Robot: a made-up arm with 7 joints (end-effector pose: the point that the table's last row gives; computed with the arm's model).
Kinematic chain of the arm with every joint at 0, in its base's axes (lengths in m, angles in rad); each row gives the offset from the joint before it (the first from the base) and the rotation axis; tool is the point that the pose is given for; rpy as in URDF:
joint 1: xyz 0 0 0.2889 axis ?
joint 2: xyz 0 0 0 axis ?
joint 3: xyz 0 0 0.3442 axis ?
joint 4: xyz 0.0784 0 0 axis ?
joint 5: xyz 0.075 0 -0.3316 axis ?
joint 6: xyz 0 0 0 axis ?
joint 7: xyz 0.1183 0 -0.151 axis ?
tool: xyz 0 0 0 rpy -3.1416 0 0
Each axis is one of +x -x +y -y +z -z.
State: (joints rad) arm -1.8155 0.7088 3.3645 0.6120 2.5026 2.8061 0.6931
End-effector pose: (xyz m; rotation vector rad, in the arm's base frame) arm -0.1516 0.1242 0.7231 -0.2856 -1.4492 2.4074
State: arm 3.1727 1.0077 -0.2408 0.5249 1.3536 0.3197 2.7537
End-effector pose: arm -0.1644 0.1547 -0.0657 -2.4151 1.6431 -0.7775
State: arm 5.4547 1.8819 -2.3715 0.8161 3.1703 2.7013 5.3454
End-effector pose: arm 0.0768 -0.5172 0.4744 2.4648 -0.5713 1.3507
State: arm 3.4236 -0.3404 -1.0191 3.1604 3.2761 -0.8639 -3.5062
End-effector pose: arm 0.0709 0.1723 0.9756 -0.3232 -0.6092 -0.8217
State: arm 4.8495 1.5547 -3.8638 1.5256 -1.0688 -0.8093 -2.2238
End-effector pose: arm 0.2276 -0.4612 0.7344 0.2722 -0.1950 1.4388
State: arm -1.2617 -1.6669 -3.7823 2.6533 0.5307 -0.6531 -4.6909
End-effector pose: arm -0.1401 0.7823 0.2301 -1.3929 -0.1919 -0.0404
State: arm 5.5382 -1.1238 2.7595 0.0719 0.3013 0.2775 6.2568
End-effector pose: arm 0.1068 0.0598 0.0133 1.2725 1.3699 -0.2082
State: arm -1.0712 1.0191 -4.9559 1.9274 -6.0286 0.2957 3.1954
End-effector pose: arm 0.7308 -0.3202 0.5139 0.8377 1.6343 1.2105
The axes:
joint 1: +z
joint 2: +y
joint 3: +z
joint 4: -y
joint 5: -z
joint 6: +y
joint 7: -z

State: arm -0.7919 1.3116 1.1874 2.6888 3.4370 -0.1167 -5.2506
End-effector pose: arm 0.7485 -0.2993 0.3941 1.7499 0.3971 1.6785
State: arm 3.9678 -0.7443 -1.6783 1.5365 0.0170 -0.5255 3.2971
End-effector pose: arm -0.0623 0.6504 0.6803 -0.8762 1.5619 2.3661
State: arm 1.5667 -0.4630 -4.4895 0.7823 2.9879 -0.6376 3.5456
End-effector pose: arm -0.2713 -0.0265 0.2717 -0.0411 -2.8665 -0.7539
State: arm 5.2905 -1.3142 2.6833 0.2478 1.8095 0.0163 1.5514
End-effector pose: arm 0.2115 0.0576 0.0970 1.8261 -1.8790 1.5707
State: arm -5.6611 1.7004 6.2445 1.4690 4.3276 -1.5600 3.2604
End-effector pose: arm 0.1671 0.2794 -0.0518 -1.8607 0.9156 2.1455
